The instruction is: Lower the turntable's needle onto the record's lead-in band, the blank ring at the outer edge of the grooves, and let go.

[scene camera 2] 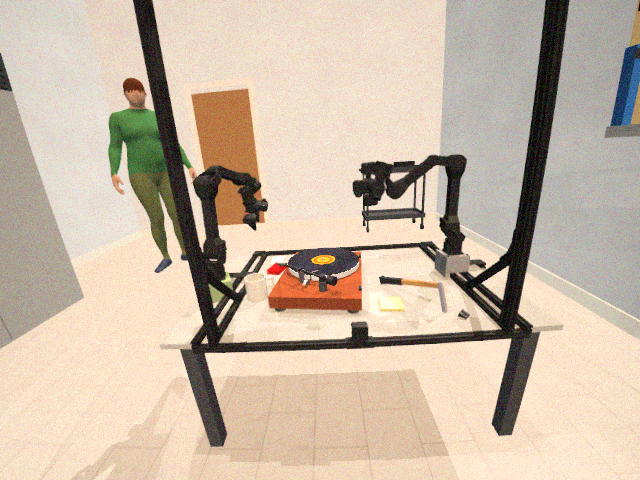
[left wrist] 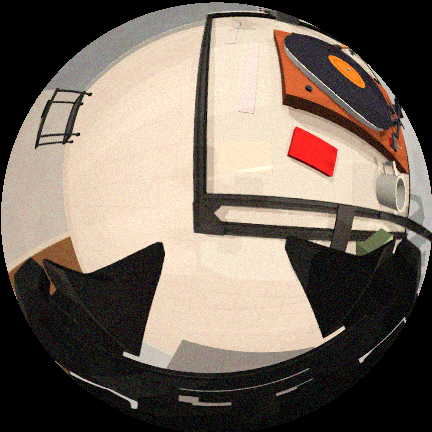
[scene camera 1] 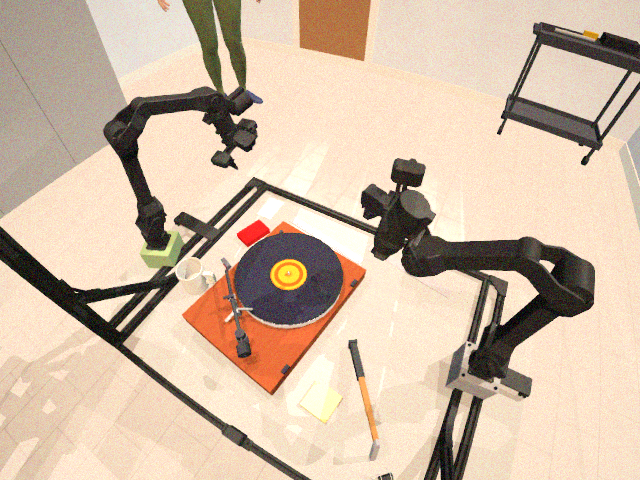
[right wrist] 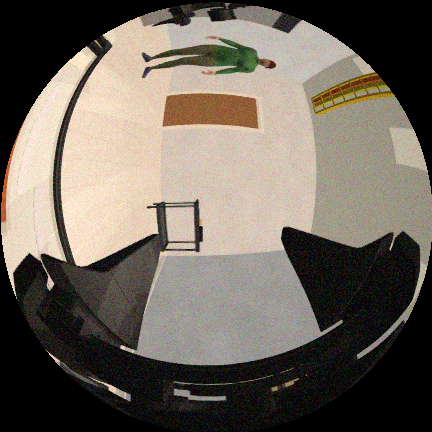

Note:
My left gripper [scene camera 1: 244, 159] is open and holds nothing. My right gripper [scene camera 1: 410, 174] is open and holds nothing. A hammer [scene camera 1: 352, 344] and a white mug [scene camera 1: 191, 273] rest on the table. Also in view: a turntable [scene camera 1: 276, 350].
The white mug shows as well in the left wrist view [left wrist: 390, 190]. My left gripper also shows in the left wrist view [left wrist: 226, 246]. My right gripper shows as well in the right wrist view [right wrist: 222, 237]. The right wrist view does not show the hammer: it is out of frame. The right wrist view misses the white mug: it is out of frame.

